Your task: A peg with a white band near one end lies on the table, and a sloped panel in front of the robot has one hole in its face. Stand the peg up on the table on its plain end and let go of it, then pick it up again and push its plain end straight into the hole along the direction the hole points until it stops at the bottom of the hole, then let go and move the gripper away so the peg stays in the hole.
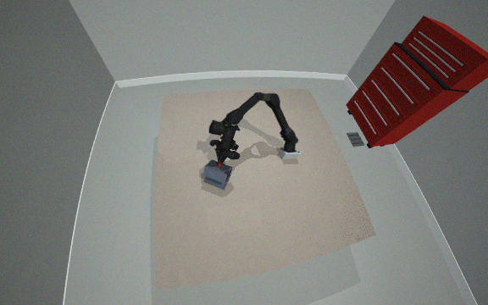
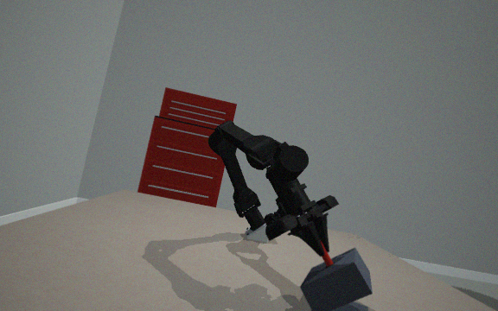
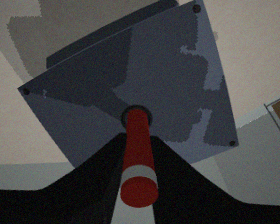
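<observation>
My gripper tip is now 40 mm above the grey sloped panel, 30 mm to the right of it and 20 mm short of it. From my gripper tip the other things lie so: red peg 10 mm to the right, 10 mm behind, 10 mm above.
</observation>
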